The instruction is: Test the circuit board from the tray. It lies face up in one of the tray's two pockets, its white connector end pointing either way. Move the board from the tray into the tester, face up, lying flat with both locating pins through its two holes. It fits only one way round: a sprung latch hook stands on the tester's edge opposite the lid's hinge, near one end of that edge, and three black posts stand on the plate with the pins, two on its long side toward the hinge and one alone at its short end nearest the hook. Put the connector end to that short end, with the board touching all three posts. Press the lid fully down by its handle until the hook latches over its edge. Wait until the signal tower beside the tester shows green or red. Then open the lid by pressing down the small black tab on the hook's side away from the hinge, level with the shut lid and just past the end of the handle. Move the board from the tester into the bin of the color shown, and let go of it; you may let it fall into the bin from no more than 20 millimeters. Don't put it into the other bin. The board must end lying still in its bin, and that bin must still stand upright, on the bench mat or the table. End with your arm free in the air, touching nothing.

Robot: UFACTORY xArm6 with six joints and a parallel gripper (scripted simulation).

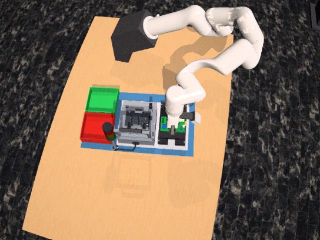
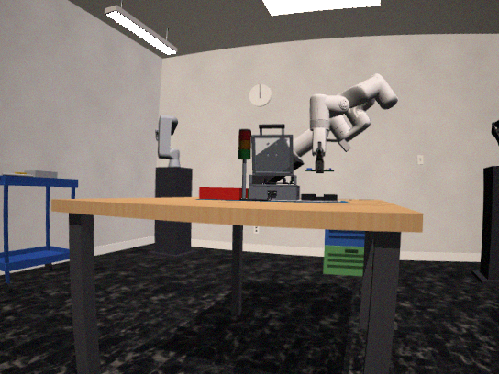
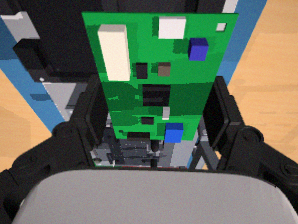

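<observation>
The tester plate is 17 cm to the right of my hand and 5 cm below it. Also, from my hand: tester lid 12 cm ahead, 15 cm to the right, 6 cm above; black tab 8 cm behind, 13 cm to the right, 3 cm below; red bin 8 cm ahead, 36 cm to the right, 11 cm below.
</observation>
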